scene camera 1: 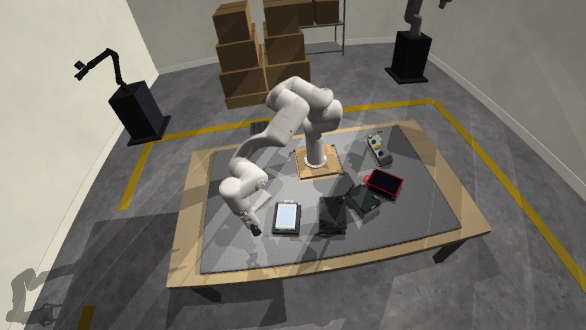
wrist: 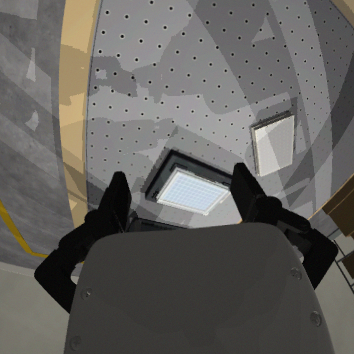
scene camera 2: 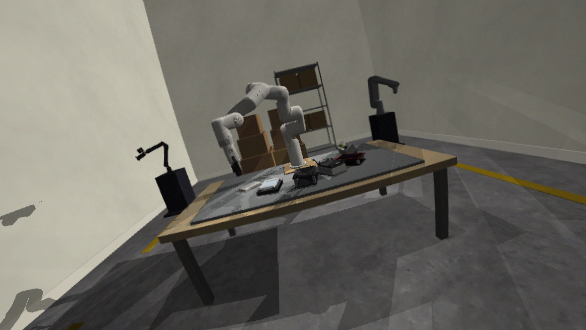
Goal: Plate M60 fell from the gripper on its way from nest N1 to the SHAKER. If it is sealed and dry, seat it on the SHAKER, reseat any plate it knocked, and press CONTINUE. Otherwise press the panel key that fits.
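Places are measured from the arm's base along level axes (x ahead, y left, z up), in centimetres.
Pixels of known places: gripper, between the fingertips: (scene camera 1: 253,224) (wrist: 179,180) (scene camera 2: 238,173); arm's base, origin of its link: (scene camera 1: 315,159) (scene camera 2: 298,165).
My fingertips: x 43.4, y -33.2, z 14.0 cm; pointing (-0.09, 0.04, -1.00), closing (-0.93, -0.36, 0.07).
Ahead of a thing's pixels: the offset from my fingertips to its top centre. "spot": to the spot under its first point.
A pale flat plate @[dx -22.3, dy -0.6, dz -13.8 cm] (scene camera 1: 262,200) (scene camera 2: 249,187) (wrist: 274,146) lies on the mat, off any nest. A plate with a bright blue-white gridded top @[dx -9.1, dy +13.1, dz -11.5 cm] (scene camera 1: 286,216) (scene camera 2: 270,185) (wrist: 194,192) sits on a black base, slightly skewed in the wrist view. I cannot read any label, so I cannot tell which is M60, or its seal or dryness. The key panel @[dx -43.5, dy +70.5, dz -6.9 cm] (scene camera 1: 378,149) (scene camera 2: 346,148) has green, yellow and blue keys at the back right. My gripper (scene camera 1: 255,230) (scene camera 2: 235,168) (wrist: 179,180) is open and empty above the left part of the mat, left of the bright plate in scene camera 1.
Right of the bright plate stand a black device @[dx -5.8, dy +34.0, dz -8.5 cm] (scene camera 1: 332,215) (scene camera 2: 305,178), a dark grey box-like unit @[spot: dx -8.5, dy +49.5, dz -9.7 cm] (scene camera 1: 363,201) (scene camera 2: 332,167) and a red-rimmed dark unit @[dx -18.7, dy +64.6, dz -10.7 cm] (scene camera 1: 384,182) (scene camera 2: 352,158). The arm's wooden base plate (scene camera 1: 305,173) is behind them.
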